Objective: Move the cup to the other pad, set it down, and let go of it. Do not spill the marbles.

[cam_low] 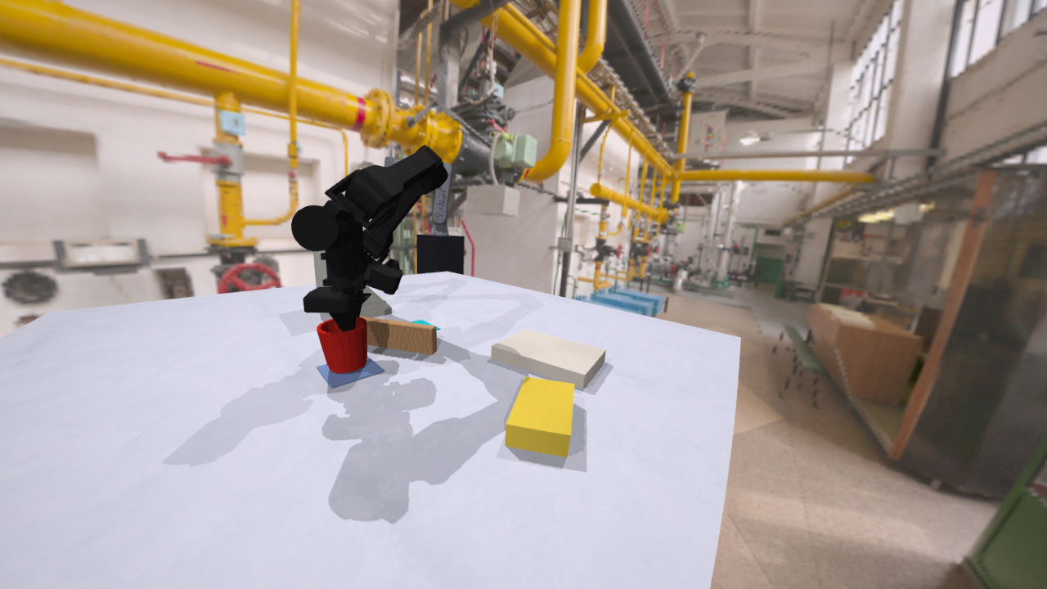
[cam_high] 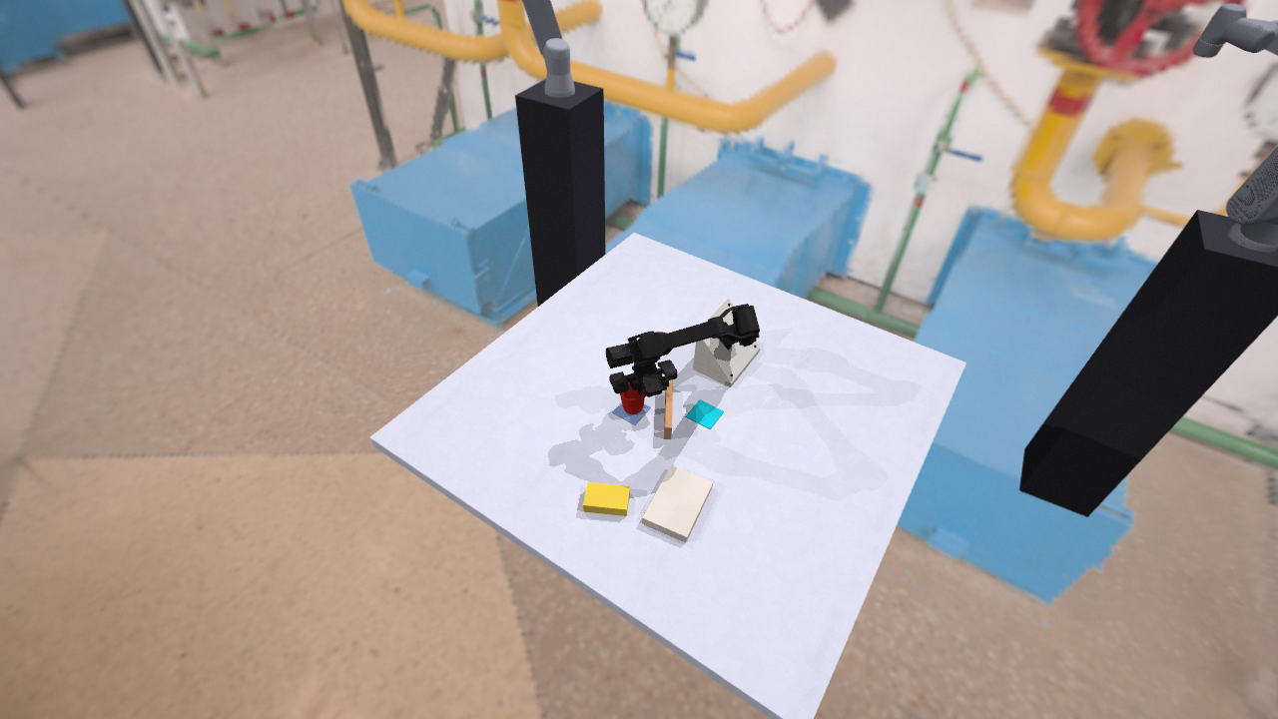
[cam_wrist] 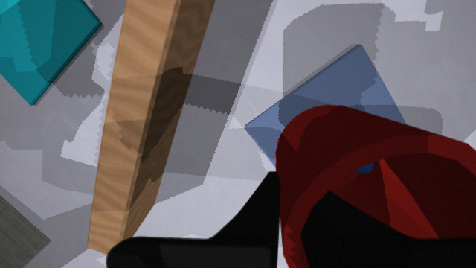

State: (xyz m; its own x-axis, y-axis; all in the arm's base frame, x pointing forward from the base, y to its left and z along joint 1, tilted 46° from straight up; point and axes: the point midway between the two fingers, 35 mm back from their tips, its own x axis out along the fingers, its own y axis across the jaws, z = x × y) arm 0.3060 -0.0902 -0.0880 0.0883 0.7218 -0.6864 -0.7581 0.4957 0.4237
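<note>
Now: the blue marble 40 mm to the right of my gripper tip, 30 mm ahead of it and 20 mm below it. Also, from my gripper tip: wooden bar 80 mm to the left, 30 mm below, 20 mm behind; teal pad 170 mm to the left, 60 mm behind, 50 mm below; red cup 20 mm to the right, 20 mm ahead.
</note>
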